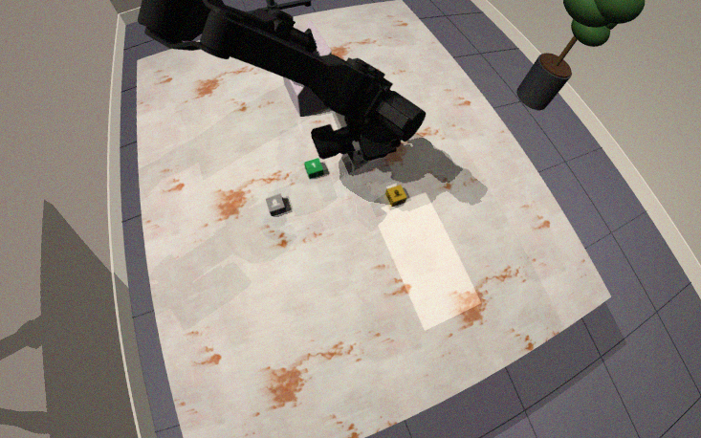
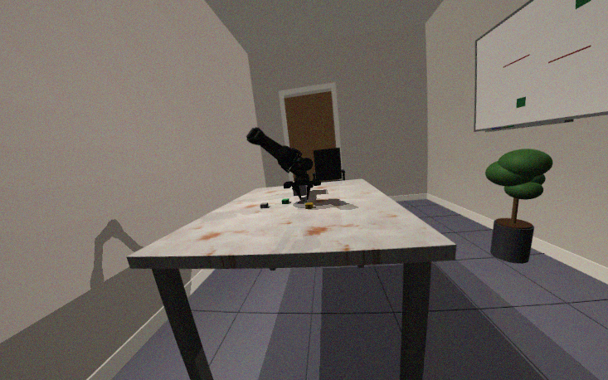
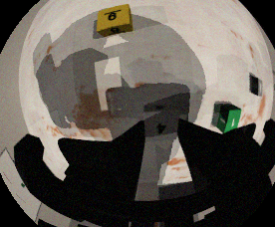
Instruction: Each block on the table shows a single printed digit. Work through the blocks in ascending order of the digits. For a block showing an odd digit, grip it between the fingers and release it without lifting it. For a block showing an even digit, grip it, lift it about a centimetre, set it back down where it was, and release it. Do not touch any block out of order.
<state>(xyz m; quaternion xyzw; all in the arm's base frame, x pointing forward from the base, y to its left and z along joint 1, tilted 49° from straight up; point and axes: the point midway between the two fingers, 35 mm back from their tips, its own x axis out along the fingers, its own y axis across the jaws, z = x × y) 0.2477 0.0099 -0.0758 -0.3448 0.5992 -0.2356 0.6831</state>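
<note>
Right now the white block is right at my gripper tip. The rest, counted from my gripper tip: grey block (190 mm to the right, 70 mm ahead); then green block (100 mm to the right, 10 mm ahead); then yellow block (110 mm ahead, 50 mm to the left).
</note>
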